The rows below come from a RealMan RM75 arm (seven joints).
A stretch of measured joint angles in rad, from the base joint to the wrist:
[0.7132, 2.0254, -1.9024, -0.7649, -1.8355, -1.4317, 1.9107]
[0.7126, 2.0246, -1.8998, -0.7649, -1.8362, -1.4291, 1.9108]
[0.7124, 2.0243, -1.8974, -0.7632, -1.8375, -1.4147, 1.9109]
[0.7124, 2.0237, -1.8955, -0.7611, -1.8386, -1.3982, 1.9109]
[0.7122, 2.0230, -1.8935, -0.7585, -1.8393, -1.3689, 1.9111]
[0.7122, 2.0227, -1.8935, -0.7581, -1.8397, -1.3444, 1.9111]
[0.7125, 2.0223, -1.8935, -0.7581, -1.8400, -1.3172, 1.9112]
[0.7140, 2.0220, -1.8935, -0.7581, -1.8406, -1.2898, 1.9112]
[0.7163, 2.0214, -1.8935, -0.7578, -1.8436, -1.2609, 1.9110]
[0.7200, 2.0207, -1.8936, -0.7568, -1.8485, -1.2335, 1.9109]
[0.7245, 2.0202, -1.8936, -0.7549, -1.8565, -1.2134, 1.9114]
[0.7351, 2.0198, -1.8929, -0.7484, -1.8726, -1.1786, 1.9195]
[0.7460, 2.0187, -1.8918, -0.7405, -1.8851, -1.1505, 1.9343]
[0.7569, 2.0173, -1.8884, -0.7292, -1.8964, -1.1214, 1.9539]
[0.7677, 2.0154, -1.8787, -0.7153, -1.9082, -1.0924, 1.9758]
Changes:
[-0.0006, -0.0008, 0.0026, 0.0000, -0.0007, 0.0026, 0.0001]
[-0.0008, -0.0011, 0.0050, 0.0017, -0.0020, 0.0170, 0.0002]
[-0.0008, -0.0017, 0.0069, 0.0038, -0.0031, 0.0335, 0.0002]
[-0.0010, -0.0024, 0.0089, 0.0064, -0.0038, 0.0628, 0.0004]
[-0.0010, -0.0027, 0.0089, 0.0068, -0.0042, 0.0873, 0.0004]
[-0.0007, -0.0031, 0.0089, 0.0068, -0.0045, 0.1145, 0.0005]
[0.0008, -0.0034, 0.0089, 0.0068, -0.0051, 0.1419, 0.0005]
[0.0031, -0.0040, 0.0089, 0.0071, -0.0081, 0.1708, 0.0003]
[0.0068, -0.0047, 0.0088, 0.0081, -0.0130, 0.1982, 0.0002]
[0.0113, -0.0052, 0.0088, 0.0100, -0.0210, 0.2183, 0.0007]
[0.0219, -0.0056, 0.0095, 0.0165, -0.0371, 0.2531, 0.0088]
[0.0328, -0.0067, 0.0106, 0.0244, -0.0496, 0.2812, 0.0236]
[0.0437, -0.0081, 0.0140, 0.0357, -0.0609, 0.3103, 0.0432]
[0.0545, -0.0100, 0.0237, 0.0496, -0.0727, 0.3393, 0.0651]

